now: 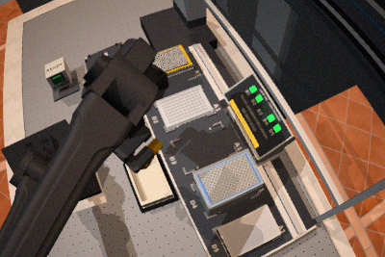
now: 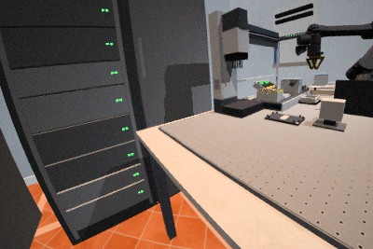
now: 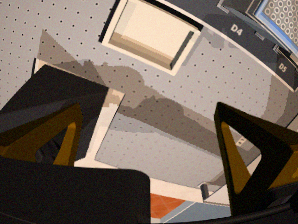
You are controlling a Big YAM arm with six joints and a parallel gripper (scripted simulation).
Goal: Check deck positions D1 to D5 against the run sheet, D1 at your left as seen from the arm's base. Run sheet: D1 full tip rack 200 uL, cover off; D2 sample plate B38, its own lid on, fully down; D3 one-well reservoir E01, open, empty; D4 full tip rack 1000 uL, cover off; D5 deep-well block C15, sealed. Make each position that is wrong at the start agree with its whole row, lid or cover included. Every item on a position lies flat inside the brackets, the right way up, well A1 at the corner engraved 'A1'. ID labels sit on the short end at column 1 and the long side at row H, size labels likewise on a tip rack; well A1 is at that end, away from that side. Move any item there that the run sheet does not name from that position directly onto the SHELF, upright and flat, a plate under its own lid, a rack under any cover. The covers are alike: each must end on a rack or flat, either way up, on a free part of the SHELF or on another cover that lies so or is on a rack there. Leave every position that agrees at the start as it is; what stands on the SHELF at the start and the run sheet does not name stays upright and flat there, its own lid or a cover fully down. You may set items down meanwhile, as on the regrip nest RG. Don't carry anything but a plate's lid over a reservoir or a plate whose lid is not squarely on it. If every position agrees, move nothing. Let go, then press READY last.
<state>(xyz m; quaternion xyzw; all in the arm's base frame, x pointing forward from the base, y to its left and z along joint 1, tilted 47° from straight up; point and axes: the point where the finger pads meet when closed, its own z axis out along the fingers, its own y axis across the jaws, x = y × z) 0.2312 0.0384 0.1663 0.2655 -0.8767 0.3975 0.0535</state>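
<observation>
The one-well reservoir is 1 cm ahead of my hand and 21 cm below it. From my hand the other things lie so: sealed block: 18 cm ahead, 22 cm to the right, 16 cm below; blue-framed tip rack: 18 cm ahead, 9 cm to the right, 11 cm below; black regrip nest: 1 cm ahead, 22 cm below.
</observation>
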